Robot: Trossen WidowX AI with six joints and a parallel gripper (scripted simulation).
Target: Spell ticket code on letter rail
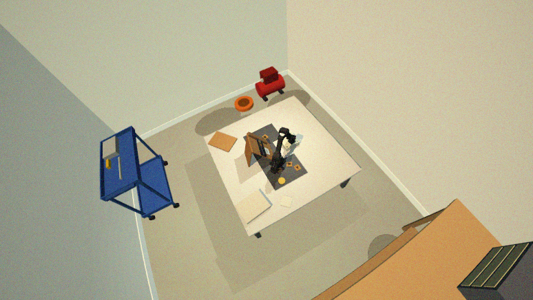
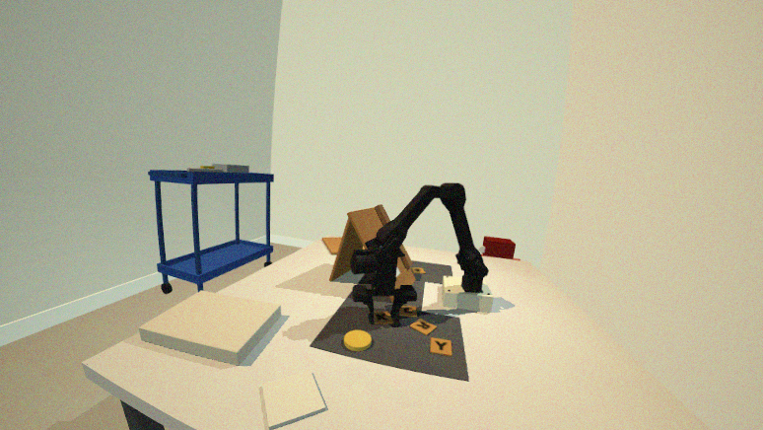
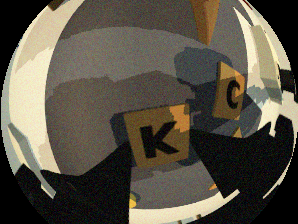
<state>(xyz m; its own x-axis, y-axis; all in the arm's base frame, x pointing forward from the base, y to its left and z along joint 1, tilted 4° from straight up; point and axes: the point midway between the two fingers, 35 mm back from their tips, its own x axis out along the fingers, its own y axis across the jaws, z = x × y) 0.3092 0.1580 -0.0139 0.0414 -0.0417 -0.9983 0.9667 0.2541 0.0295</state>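
Right now my gripper tip is 120 mm to the right of the yellow disc, 50 mm short of it and 10 mm below it. From my gripper tip the other things lie so: pale pad (320 mm to the left, 150 mm ahead); white ticket (210 mm to the right, 90 mm above, 10 mm behind); dark mat (190 mm to the right, 110 mm behind).
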